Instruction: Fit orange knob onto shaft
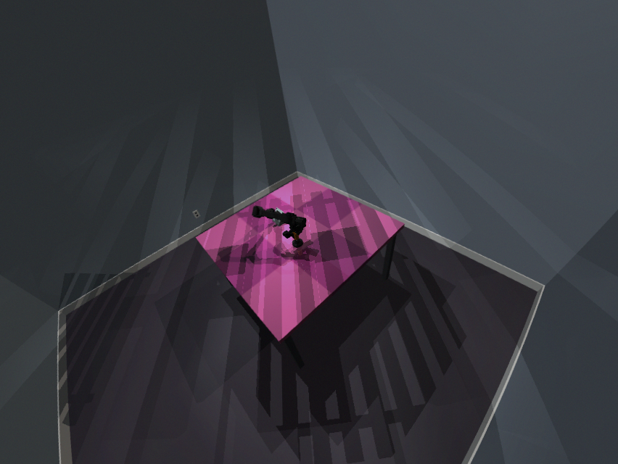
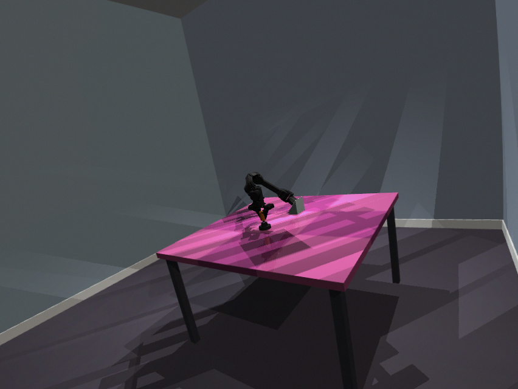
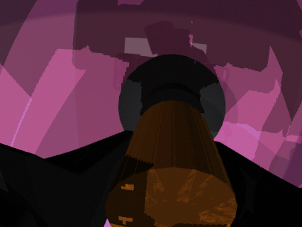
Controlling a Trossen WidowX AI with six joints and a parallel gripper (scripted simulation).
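My gripper tip is 30 mm below the orange knob. From my gripper tip the other things lie so: round black pedestal: 40 mm below.
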